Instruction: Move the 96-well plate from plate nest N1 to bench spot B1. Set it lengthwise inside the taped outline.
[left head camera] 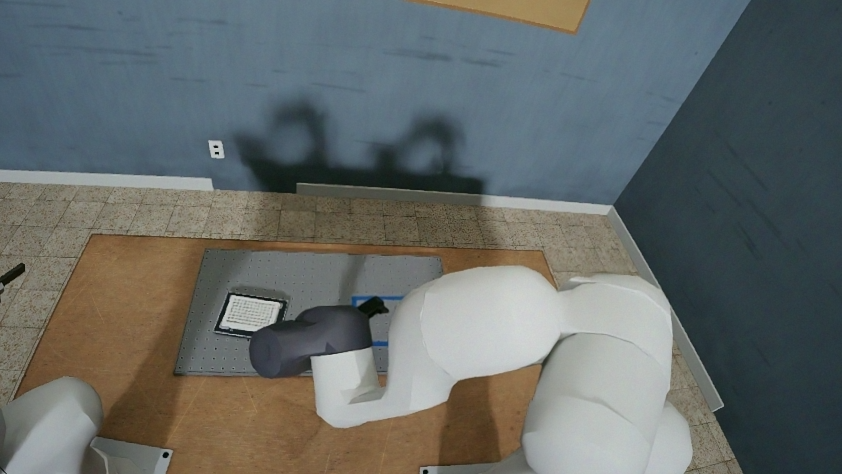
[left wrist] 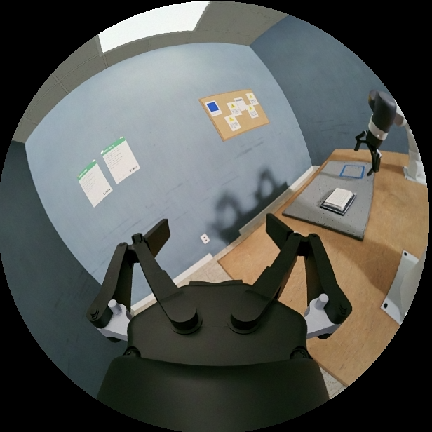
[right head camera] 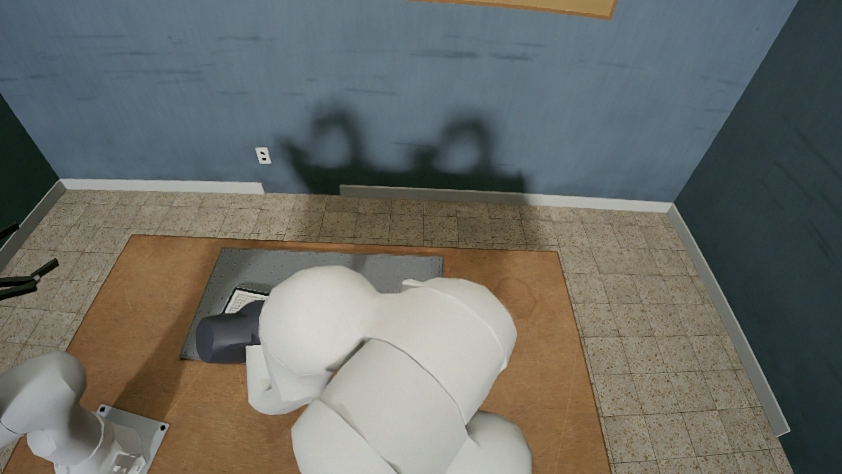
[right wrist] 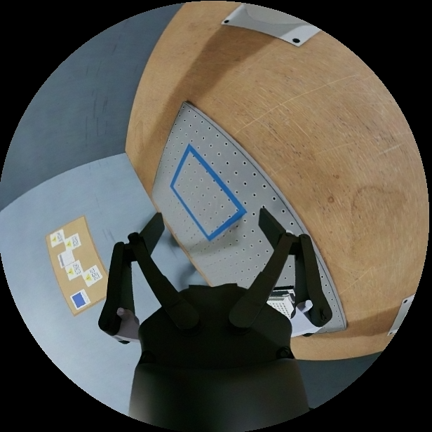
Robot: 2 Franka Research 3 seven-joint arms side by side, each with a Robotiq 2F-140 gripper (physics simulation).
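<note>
The white 96-well plate sits in the dark plate nest on the grey perforated board. The blue taped outline is on the same board; the right arm covers part of it in the left head camera. My right gripper is open and empty above the board, between the plate and the outline's side. My left gripper is open and empty, off to the left of the table and away from the plate.
The grey perforated board lies on the wooden table. The right arm reaches over the board. The left arm's base plate stands at the front left.
</note>
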